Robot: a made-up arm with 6 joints. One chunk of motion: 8 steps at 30 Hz.
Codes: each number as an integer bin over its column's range. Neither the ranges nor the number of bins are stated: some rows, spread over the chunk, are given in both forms.
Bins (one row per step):
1: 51 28 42 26 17 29
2: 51 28 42 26 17 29
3: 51 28 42 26 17 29
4: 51 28 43 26 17 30
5: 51 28 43 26 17 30
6: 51 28 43 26 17 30
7: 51 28 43 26 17 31
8: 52 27 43 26 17 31
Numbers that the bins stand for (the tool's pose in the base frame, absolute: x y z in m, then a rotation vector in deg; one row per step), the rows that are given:
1: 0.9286 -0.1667 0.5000 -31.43 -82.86 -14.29
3: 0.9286 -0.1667 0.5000 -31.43 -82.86 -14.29
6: 0.9286 -0.1667 0.5476 -31.43 -82.86 -8.57
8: 0.9762 -0.2143 0.5476 -31.43 -82.86 -2.86
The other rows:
2: 0.9286 -0.1667 0.5000 -31.43 -82.86 -14.29
4: 0.9286 -0.1667 0.5476 -31.43 -82.86 -8.57
5: 0.9286 -0.1667 0.5476 -31.43 -82.86 -8.57
7: 0.9286 -0.1667 0.5476 -31.43 -82.86 -2.86

